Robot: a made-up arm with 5 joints.
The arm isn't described. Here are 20 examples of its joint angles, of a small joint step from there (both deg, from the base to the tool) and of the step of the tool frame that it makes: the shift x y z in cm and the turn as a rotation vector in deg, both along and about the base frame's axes.
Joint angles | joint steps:
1: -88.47 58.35 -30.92 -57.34 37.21 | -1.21 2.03 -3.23 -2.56 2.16
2: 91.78 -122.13 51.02 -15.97 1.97 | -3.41 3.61 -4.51 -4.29 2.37
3: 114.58 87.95 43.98 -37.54 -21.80 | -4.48 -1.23 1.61 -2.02 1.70
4: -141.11 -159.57 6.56 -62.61 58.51 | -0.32 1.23 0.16 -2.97 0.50
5: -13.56 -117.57 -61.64 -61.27 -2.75 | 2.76 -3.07 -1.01 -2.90 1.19
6: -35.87 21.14 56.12 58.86 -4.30 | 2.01 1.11 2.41 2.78 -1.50
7: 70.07 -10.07 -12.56 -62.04 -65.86 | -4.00 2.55 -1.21 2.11 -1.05
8: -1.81 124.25 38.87 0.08 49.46 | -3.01 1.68 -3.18 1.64 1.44
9: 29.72 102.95 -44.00 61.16 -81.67 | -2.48 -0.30 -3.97 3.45 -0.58
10: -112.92 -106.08 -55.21 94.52 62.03 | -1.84 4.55 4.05 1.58 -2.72
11: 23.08 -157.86 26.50 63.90 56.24 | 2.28 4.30 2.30 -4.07 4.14
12: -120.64 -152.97 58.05 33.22 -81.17 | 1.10 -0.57 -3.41 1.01 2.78
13: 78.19 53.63 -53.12 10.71 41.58 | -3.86 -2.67 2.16 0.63 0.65
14: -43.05 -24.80 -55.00 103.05 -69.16 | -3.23 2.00 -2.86 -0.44 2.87
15: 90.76 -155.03 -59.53 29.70 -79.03 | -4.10 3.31 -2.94 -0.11 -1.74
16: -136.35 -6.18 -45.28 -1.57 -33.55 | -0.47 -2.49 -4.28 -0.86 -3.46
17: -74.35 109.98 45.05 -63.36 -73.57 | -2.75 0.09 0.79 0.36 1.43
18: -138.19 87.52 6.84 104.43 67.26 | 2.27 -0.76 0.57 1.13 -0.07
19: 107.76 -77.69 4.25 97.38 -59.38 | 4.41 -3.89 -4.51 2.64 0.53
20: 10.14 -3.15 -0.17 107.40 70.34 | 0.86 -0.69 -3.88 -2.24 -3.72
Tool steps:
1: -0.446 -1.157 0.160 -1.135 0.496 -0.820
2: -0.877 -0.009 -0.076 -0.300 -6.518 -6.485
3: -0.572 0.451 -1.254 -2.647 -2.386 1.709
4: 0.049 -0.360 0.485 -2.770 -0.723 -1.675
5: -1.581 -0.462 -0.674 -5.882 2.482 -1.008
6: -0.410 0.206 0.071 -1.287 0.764 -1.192
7: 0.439 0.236 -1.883 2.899 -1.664 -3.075
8: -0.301 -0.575 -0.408 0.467 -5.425 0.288
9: -0.103 -0.895 -0.510 3.229 -6.665 2.021
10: -0.308 -0.320 1.041 -4.868 1.884 2.535
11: -0.536 -0.396 0.243 10.078 5.668 -0.016
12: 0.565 -0.151 -1.145 2.484 1.005 0.502
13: -0.679 1.010 -0.694 -2.579 -5.677 1.085
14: 0.651 0.190 1.603 4.663 -0.860 -0.478
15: -1.524 0.950 -2.029 -2.872 -7.304 -3.119
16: -0.361 0.158 -0.145 3.667 6.997 -1.061
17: 0.060 -0.135 0.734 0.658 -1.574 -1.438
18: 0.284 0.168 -0.352 1.025 1.164 -0.231
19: 1.944 -0.709 3.570 -2.501 7.926 5.246
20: -1.075 -0.136 0.851 -4.639 3.487 -0.821
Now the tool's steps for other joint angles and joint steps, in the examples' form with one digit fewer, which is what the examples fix.
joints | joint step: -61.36 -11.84 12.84 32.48 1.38 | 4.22 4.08 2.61 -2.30 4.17
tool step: -1.49 0.38 -1.63 3.96 -2.60 5.33
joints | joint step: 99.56 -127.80 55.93 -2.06 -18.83 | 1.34 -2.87 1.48 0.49 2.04
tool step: 0.52 -0.08 0.24 3.29 3.27 3.24
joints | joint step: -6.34 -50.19 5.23 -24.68 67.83 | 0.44 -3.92 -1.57 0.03 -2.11
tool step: -0.53 -0.42 0.36 -2.73 2.83 -2.82
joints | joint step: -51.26 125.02 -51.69 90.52 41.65 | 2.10 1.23 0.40 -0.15 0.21
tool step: -0.55 0.05 -0.51 0.96 2.52 1.01
